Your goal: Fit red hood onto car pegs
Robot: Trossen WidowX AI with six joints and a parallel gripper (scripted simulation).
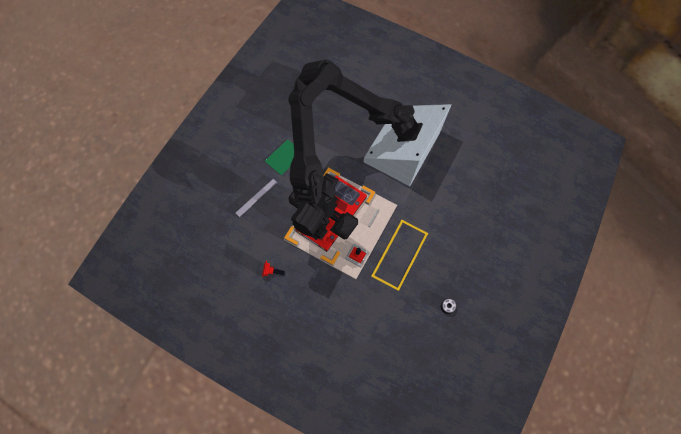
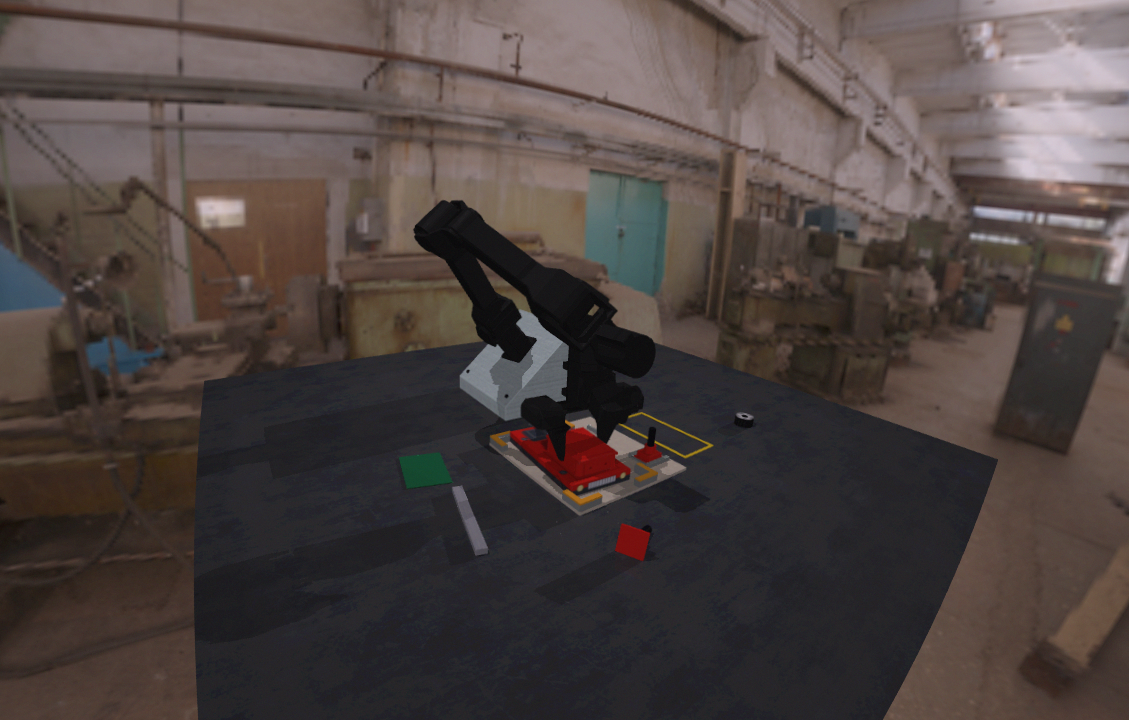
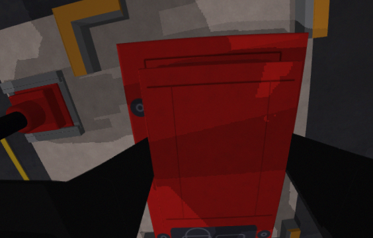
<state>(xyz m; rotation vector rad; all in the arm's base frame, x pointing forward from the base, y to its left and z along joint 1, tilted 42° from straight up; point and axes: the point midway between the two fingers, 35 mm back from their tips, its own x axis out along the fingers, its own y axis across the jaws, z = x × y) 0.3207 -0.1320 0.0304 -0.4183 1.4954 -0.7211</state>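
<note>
Right now the red hood is 1 cm above my gripper tip. Also, from my gripper tip: grey engine block 1 cm to the left, 1 cm below; grey bar 1 cm ahead, 21 cm to the right, 3 cm below; beige jig plate 3 cm behind, 3 cm to the left, 2 cm below.
</note>
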